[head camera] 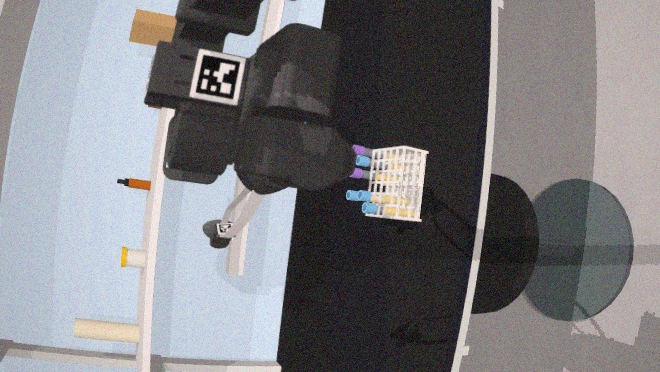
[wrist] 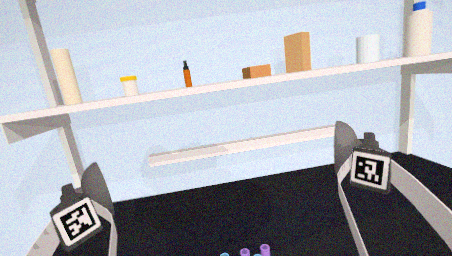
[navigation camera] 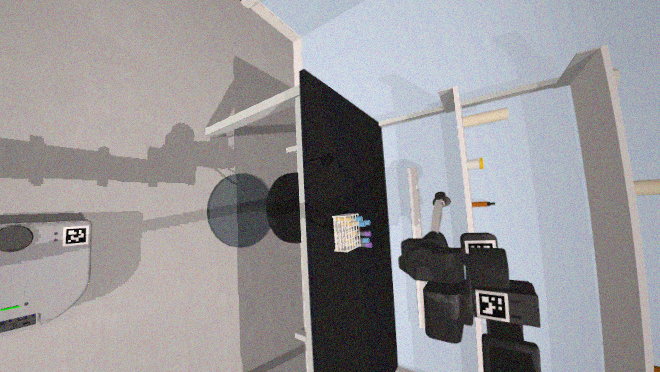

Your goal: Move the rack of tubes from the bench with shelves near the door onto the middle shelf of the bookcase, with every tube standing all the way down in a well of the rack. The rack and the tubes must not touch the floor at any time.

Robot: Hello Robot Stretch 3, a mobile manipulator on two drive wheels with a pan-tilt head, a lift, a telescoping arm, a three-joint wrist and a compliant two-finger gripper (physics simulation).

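Seen in the pictures: gripper, fingertip midpoint: [wrist: 221, 160] [navigation camera: 446, 238]; robot's base, origin of the base link: [navigation camera: 14, 237].
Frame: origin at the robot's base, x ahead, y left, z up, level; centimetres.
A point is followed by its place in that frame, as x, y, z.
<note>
The white lattice rack [head camera: 424, 185] @[-4.2, -74.7, 76.9] [navigation camera: 340, 237] @[-5.5, -75.0, 79.2] stands upright on the black bench top [head camera: 325, 310] @[29.2, -107.6, 76.2] [navigation camera: 350, 320] @[-40.9, -84.8, 76.2] [wrist: 215, 210] @[1.7, -117.1, 76.2]. Its tubes have two purple and several blue caps, on the side toward the wall in the head view. How deep each tube stands is unclear. In the wrist view a purple cap [wrist: 265, 249] @[-9.1, -81.9, 88.2] shows at the bottom edge; the rack body is out of frame. My gripper [wrist: 221, 160] @[-2.7, -60.8, 117.3] is open and empty, fingers wide apart, above the bench and facing the wall shelf. One finger [head camera: 217, 232] @[5.9, -55.1, 118.2] [navigation camera: 440, 200] @[6.2, -54.3, 117.6] shows in the head and navigation views. The bookcase does not show.
The wall shelf [head camera: 146, 295] @[28.2, -106.6, 121.7] [navigation camera: 462, 150] @[26.8, -106.7, 120.9] [wrist: 225, 87] @[-7.4, -107.4, 120.7] holds a beige cylinder [wrist: 67, 77] @[42.3, -120.9, 130.6], a yellow-lidded jar [wrist: 130, 87] @[21.4, -115.6, 124.5], an orange bottle [wrist: 187, 76] @[4.1, -124.6, 125.6] and boxes. A lower ledge [wrist: 250, 143] @[-17.0, -134.1, 94.3] runs beneath. A teal disc [head camera: 585, 250] @[6.1, -81.1, 3.0] [navigation camera: 237, 210] @[6.7, -82.1, 3.0] lies beyond the bench's front edge.
</note>
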